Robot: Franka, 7 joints.
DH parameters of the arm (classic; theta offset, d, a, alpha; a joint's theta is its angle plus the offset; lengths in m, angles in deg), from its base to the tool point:
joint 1: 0 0.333 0 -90
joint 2: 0 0 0 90
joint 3: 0 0.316 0.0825 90
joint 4: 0 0 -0.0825 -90
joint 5: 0 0.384 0 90
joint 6: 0 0 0.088 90
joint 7: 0 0.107 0 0
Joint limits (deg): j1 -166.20..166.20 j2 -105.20..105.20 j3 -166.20..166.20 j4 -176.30..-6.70 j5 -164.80..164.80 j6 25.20..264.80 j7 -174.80..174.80
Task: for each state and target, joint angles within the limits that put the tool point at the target. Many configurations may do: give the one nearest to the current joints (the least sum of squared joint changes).
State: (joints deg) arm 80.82 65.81 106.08 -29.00 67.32 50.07 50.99
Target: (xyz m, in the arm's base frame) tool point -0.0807 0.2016 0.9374
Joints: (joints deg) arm 71.98 42.96 134.44 -46.36 61.08 25.20 50.99
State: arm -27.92 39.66 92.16 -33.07 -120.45 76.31 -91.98
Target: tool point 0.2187 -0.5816 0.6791
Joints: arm -65.60 51.81 86.03 -6.70 -124.20 44.41 -91.98
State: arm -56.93 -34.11 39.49 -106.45 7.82 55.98 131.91
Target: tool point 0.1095 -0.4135 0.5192
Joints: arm -85.46 -9.04 10.04 -111.07 -0.97 63.72 131.91
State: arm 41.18 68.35 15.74 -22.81 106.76 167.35 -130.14
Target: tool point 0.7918 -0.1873 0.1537
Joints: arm -8.30 82.54 -0.31 -30.47 106.19 172.05 -130.14
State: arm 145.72 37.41 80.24 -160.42 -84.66 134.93 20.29
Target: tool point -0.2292 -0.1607 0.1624
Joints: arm 115.70 29.83 87.35 -166.66 -82.18 126.81 20.29
